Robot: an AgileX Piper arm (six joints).
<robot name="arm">
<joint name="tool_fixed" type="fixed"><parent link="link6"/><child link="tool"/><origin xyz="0 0 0"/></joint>
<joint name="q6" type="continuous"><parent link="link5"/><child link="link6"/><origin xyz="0 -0.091 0" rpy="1.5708 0 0"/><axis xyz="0 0 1"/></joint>
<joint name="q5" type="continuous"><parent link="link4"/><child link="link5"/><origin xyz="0 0 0" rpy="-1.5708 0 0"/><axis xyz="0 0 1"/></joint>
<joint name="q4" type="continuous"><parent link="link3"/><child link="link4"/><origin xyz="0.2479 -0.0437 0" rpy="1.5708 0 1.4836"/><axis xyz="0 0 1"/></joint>
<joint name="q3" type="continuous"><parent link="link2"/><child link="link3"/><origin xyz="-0.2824 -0.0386 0"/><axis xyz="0 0 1"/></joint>
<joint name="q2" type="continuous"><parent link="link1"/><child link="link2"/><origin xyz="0 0 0" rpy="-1.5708 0 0"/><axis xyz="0 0 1"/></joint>
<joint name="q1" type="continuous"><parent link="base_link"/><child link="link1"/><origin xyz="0 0 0.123"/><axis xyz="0 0 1"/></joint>
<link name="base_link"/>
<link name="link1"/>
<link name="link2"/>
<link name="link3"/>
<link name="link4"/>
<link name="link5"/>
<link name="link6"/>
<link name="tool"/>
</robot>
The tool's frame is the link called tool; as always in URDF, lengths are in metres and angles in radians. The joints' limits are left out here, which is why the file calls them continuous.
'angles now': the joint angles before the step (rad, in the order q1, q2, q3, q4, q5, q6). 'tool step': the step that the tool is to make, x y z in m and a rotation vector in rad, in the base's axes. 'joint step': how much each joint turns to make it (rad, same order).
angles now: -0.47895, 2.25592, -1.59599, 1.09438, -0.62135, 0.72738
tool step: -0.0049, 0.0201, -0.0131, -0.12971, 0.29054, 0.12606
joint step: 0.02724, -0.03038, 0.10110, -0.05596, 0.01147, -0.24810
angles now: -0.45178, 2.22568, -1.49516, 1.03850, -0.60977, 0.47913
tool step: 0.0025, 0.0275, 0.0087, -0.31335, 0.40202, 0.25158
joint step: 0.04113, -0.05873, 0.07623, -0.13456, 0.03487, -0.42633
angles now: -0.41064, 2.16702, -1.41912, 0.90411, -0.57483, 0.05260
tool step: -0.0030, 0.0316, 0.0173, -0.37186, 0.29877, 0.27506
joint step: 0.03733, -0.08820, 0.10349, -0.26981, 0.01848, -0.28118
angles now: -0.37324, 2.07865, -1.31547, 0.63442, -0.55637, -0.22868
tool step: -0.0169, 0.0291, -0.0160, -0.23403, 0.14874, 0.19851
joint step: 0.02404, -0.04590, 0.17131, -0.29560, -0.08475, -0.02764
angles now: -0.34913, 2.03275, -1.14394, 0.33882, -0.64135, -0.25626
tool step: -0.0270, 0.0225, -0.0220, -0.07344, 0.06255, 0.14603
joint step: 0.00185, -0.03567, 0.18050, -0.22599, -0.10267, 0.07417
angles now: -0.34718, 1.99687, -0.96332, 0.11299, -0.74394, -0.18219
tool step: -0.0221, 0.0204, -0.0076, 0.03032, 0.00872, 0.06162
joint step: 0.01973, -0.04706, 0.12843, -0.07129, -0.05948, 0.07055
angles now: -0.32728, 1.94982, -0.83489, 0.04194, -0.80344, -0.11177
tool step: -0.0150, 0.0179, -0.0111, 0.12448, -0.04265, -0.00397
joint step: 0.03644, -0.00737, 0.09306, 0.00976, -0.08385, 0.13380
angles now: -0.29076, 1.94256, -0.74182, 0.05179, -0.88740, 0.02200
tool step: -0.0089, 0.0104, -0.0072, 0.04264, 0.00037, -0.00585
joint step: 0.02743, -0.00151, 0.05072, 0.02729, -0.03559, 0.03251
